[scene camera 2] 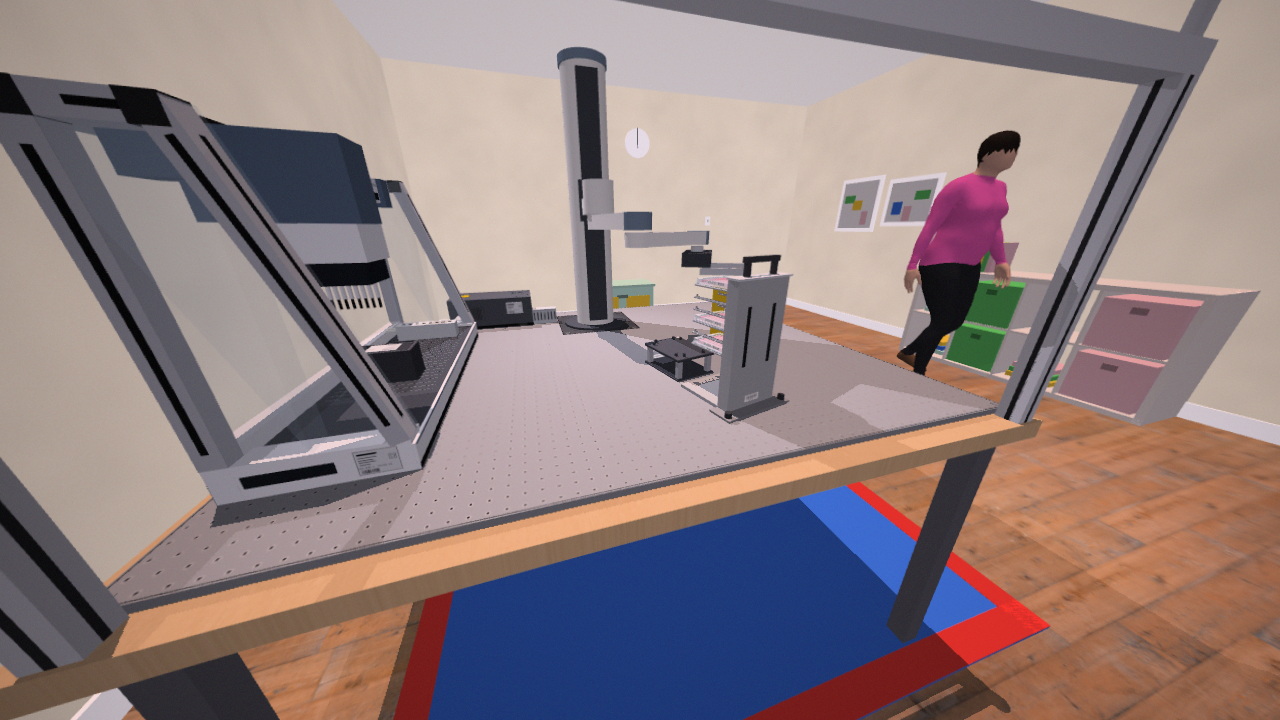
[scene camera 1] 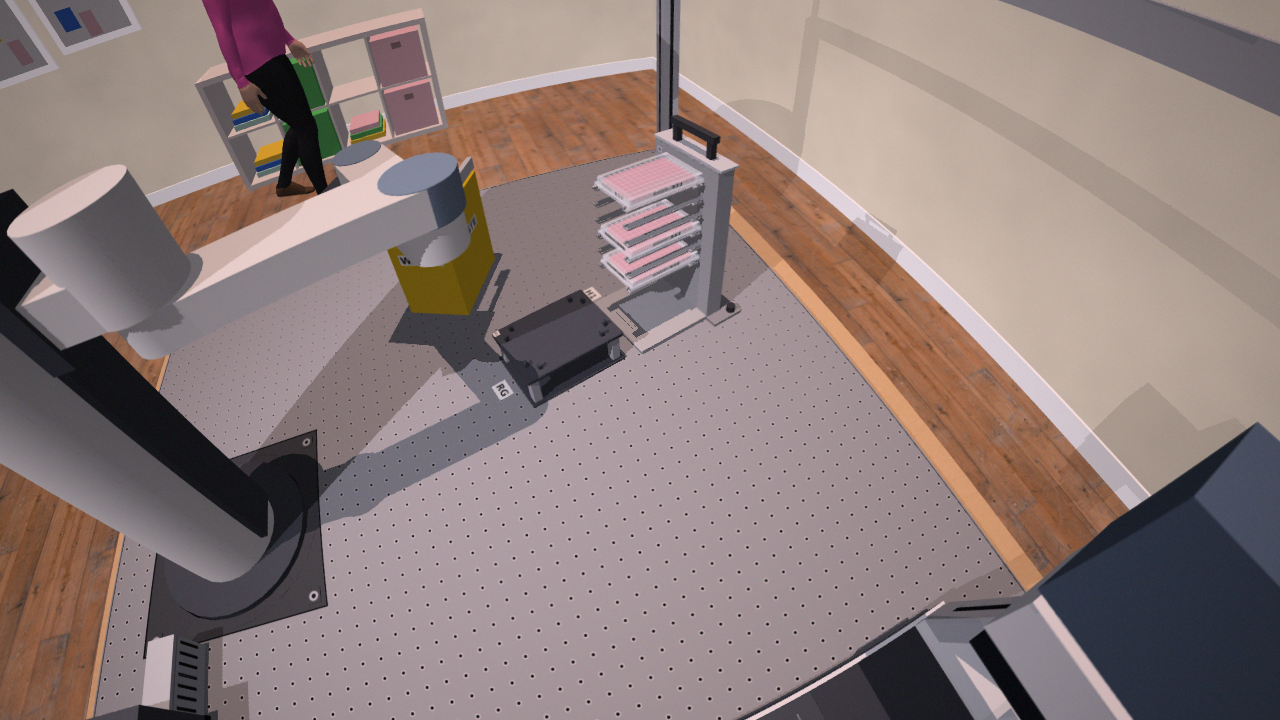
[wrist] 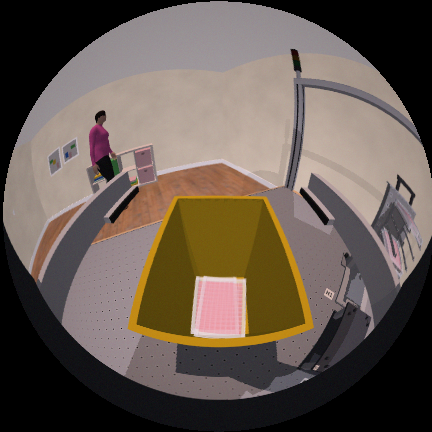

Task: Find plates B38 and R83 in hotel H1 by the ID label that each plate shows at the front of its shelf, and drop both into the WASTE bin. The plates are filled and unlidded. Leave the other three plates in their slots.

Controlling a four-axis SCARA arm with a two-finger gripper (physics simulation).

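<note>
My gripper is open and empty above the yellow WASTE bin; the arm hides most of it in scene camera 1. In the wrist view, a pink filled plate lies inside the bin, near the wall closest to the camera. A doubled edge shows at its side, but I cannot tell whether another plate lies under it. No ID label is readable there. Hotel H1 holds three pink plates: an upper plate, a middle plate and a lower plate. Their labels are unreadable.
A dark raised stand by the RG label stands between the arm base and the hotel. A framed instrument stands across the table. A person is beyond the table, near the shelves.
</note>
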